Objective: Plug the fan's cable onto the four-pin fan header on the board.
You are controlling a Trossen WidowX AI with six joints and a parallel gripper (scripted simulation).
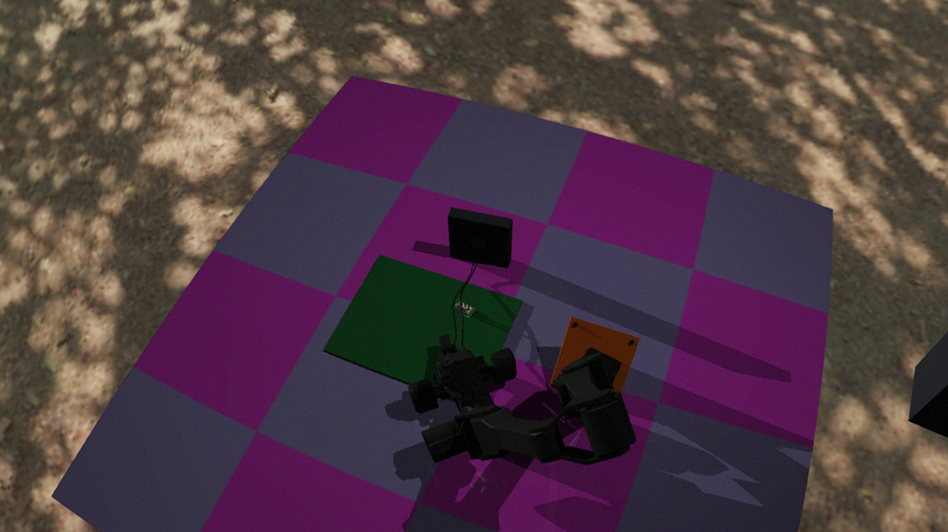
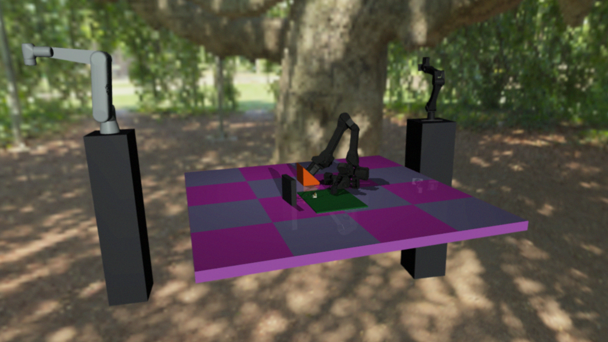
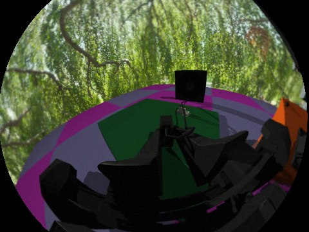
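Now: gripper tip 7 cm short of the green board, 4 cm to the left of it and 5 cm above it. Also, from my gripper tip: black fan: 5 cm ahead, 22 cm to the right, 3 cm above; then black plug: 1 cm below.
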